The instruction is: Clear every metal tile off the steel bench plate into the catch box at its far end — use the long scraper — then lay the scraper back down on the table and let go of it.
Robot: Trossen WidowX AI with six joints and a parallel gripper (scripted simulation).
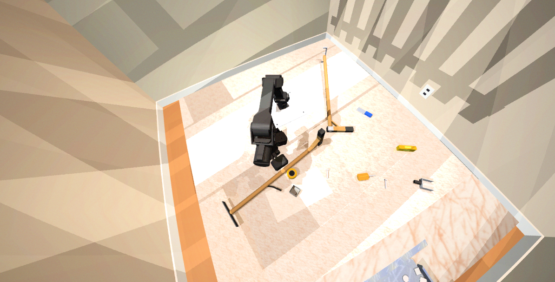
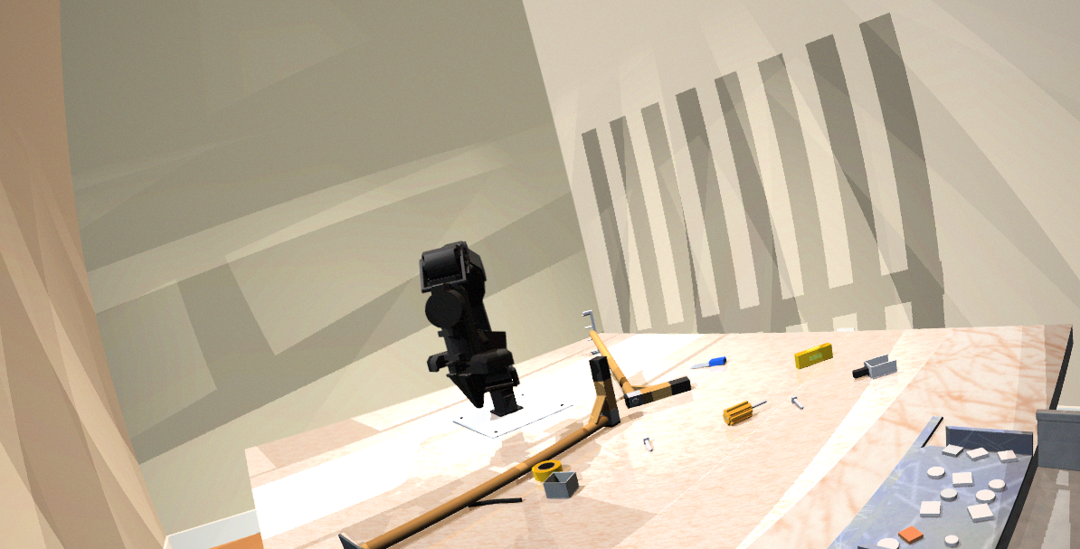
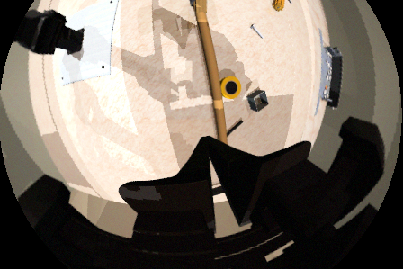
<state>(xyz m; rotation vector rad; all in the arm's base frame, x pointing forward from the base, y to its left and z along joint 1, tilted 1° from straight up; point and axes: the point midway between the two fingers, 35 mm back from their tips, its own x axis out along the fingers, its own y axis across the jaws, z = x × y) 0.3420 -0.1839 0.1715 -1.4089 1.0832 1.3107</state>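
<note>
Right now the long scraper is 6 cm ahead of my gripper tip, 1 cm to the right of it and 7 cm below it. Round my gripper tip: grey box: 16 cm ahead, 4 cm to the left, 13 cm below; then yellow tape roll: 8 cm ahead, 6 cm to the left, 13 cm below; then black strip: 10 cm ahead, 6 cm to the right, 13 cm below.
</note>
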